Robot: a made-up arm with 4 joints.
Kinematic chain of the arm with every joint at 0, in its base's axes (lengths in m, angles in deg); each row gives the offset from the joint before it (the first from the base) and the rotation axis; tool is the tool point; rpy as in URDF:
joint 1: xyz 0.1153 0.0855 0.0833 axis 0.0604 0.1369 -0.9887
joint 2: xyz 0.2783 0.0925 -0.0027 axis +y
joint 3: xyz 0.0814 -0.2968 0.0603 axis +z
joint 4: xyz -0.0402 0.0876 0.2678 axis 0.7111 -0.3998 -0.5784
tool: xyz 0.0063 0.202 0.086 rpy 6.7 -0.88 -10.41
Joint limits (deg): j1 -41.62..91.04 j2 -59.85..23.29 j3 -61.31..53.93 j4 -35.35..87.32
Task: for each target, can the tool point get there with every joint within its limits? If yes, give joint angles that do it. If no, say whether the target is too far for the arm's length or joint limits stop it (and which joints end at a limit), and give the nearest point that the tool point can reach.
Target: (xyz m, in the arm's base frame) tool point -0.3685 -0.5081 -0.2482
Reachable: no: joint limits stop it (at a limit: joint 1, joint 2, joint 3) | nearest point 0.1363 -0.6312 0.1305 | short by 0.643 m
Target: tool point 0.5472 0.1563 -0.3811
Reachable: no: joint limits stop it (at a limit: joint 1, joint 2, joint 4) | nearest point 0.1531 0.1417 0.1455 | short by 0.658 m
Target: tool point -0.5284 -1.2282 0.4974
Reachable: no: too far | nearest point 0.0206 -0.6770 0.3352 | short by 0.795 m
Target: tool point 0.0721 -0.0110 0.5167
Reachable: yes | joints 6.46 -34.41 36.45 65.16
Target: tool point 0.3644 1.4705 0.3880
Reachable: no: too far | nearest point 0.5207 0.5554 0.3695 | short by 0.929 m
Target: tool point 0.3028 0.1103 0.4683
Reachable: yes | joints 9.34 -6.65 20.32 -5.13
